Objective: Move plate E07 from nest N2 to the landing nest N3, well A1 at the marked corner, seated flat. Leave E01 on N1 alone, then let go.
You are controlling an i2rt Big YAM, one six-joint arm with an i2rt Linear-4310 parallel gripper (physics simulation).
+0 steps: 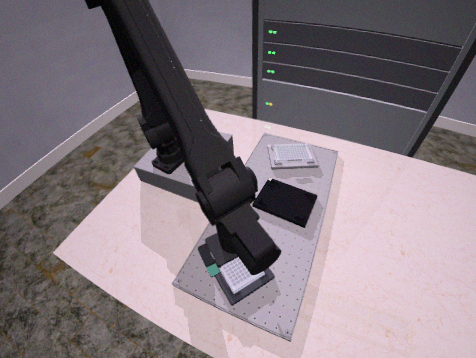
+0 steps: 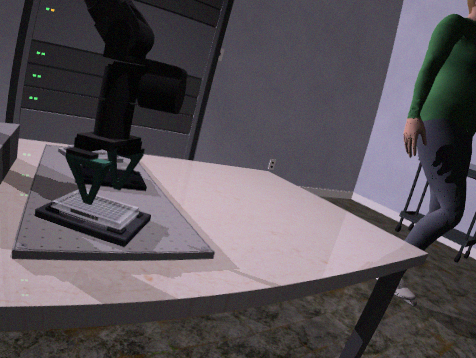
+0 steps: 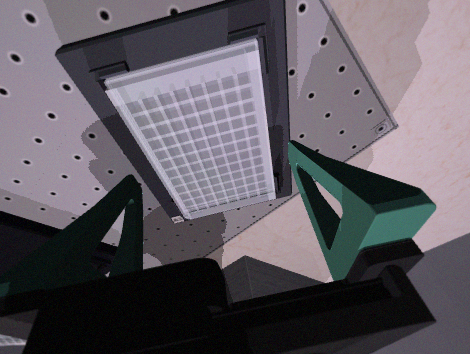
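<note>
A clear multi-well plate (image 1: 237,276) (image 2: 100,207) (image 3: 200,135) lies on the dark nest (image 1: 257,286) (image 2: 135,231) (image 3: 175,42) at the near end of the perforated board. My gripper (image 2: 103,195) (image 3: 212,164) is open, its green fingertips spread wide on either side of the plate's outline, with nothing held. A black nest (image 1: 285,201) in the middle of the board holds no plate. Another clear plate (image 1: 292,153) sits on the light nest (image 1: 295,165) at the far end. The labels E01, E07, N1, N2, N3 and the A1 mark cannot be read.
The perforated board (image 1: 295,280) (image 2: 175,245) (image 3: 330,95) lies on the pale table (image 1: 390,240) (image 2: 275,225). The arm's grey base block (image 1: 150,178) is beside it. A server rack (image 1: 345,95) stands behind. A person in green (image 2: 445,90) stands beyond the table, near a dark cart.
</note>
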